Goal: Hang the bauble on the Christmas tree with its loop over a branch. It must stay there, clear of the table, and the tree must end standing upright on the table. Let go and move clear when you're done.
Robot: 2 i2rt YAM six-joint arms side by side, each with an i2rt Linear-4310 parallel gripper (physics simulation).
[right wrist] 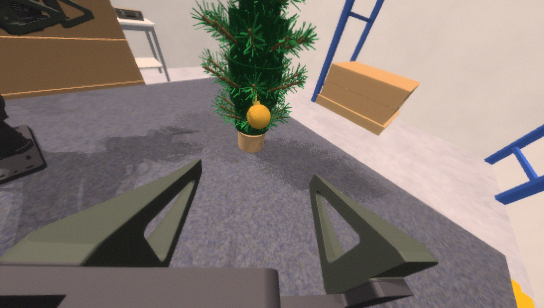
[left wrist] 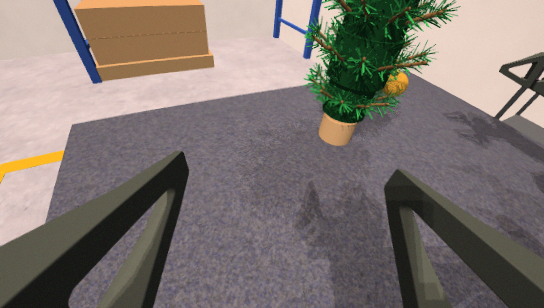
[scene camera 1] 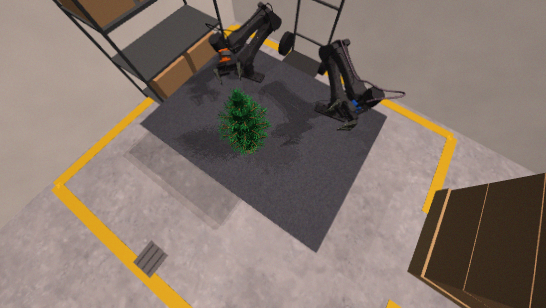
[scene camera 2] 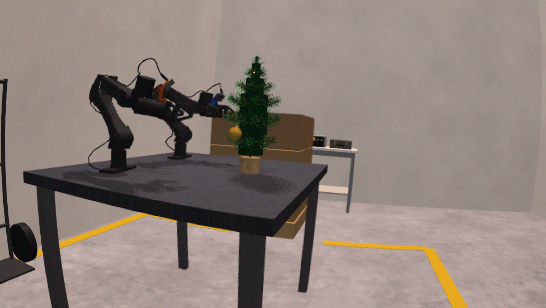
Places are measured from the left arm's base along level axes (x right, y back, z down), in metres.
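Where they show: left gripper, fingertip midpoint: (right wrist: 78, 15) (left wrist: 289, 169) (scene camera 1: 331, 120) (scene camera 2: 226, 111); right gripper, fingertip midpoint: (right wrist: 260, 172) (left wrist: 515, 76) (scene camera 1: 231, 82) (scene camera 2: 188, 114); left arm's base, origin of the base link: (right wrist: 13, 152) (scene camera 1: 330, 112) (scene camera 2: 180, 157); right arm's base, origin of the base link: (scene camera 1: 249, 74) (scene camera 2: 118, 170).
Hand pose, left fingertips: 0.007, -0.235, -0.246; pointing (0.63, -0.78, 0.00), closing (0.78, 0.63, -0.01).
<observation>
Each offset is from my left fingertips to the top centre of the thing, as dx, dy, dz. Level surfaces: height alone.
The green tree @[+0.339, -0.179, -0.218] (scene camera 1: 245, 122) (scene camera 2: 256, 110) (left wrist: 360, 55) (right wrist: 257, 60) stands upright on its wooden base on the dark table @[dz +0.246] (scene camera 1: 295, 200) (scene camera 2: 200, 205). The golden bauble @[+0.400, -0.124, +0.067] (scene camera 2: 235, 133) (left wrist: 396, 83) (right wrist: 258, 116) hangs from a lower branch, above the table and apart from both grippers. Its loop shows small in the right wrist view; the tree hides the bauble in scene camera 1. My right gripper (scene camera 1: 229, 77) (right wrist: 260, 172) is open and empty, back from the tree and bauble. My left gripper (scene camera 1: 327, 118) (left wrist: 289, 169) is open and empty, off to the tree's right in scene camera 1.
A shelf rack with boxes stands beyond the table's upper left edge in scene camera 1, and a hand truck behind the arms. A large brown box (scene camera 1: 480, 235) (scene camera 2: 295, 130) stands off to the right. A white side table (scene camera 2: 352, 175) stands farther back.
</observation>
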